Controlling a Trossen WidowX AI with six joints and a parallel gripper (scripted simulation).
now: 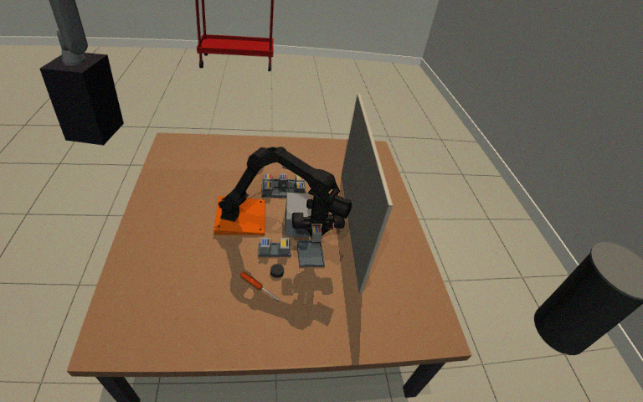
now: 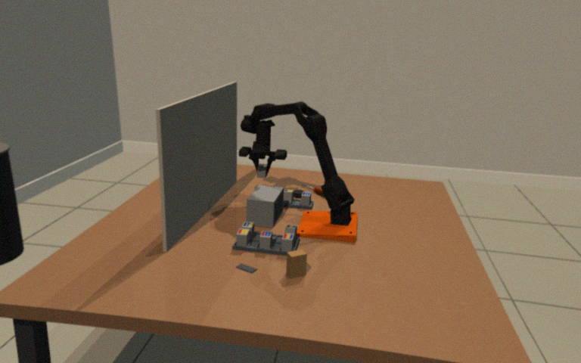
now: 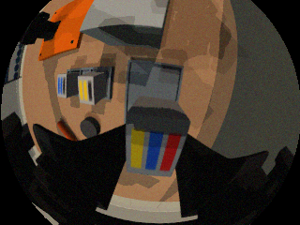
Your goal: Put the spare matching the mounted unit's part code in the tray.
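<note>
My gripper tip is now 1 cm past the dark grey tray and 11 cm above it. From my gripper tip the other things lie so: grey mounted unit 8 cm behind, 17 cm to the left, 6 cm below; black puck 13 cm behind, 11 cm to the right, 10 cm below; grey spare 2 cm above.
</note>
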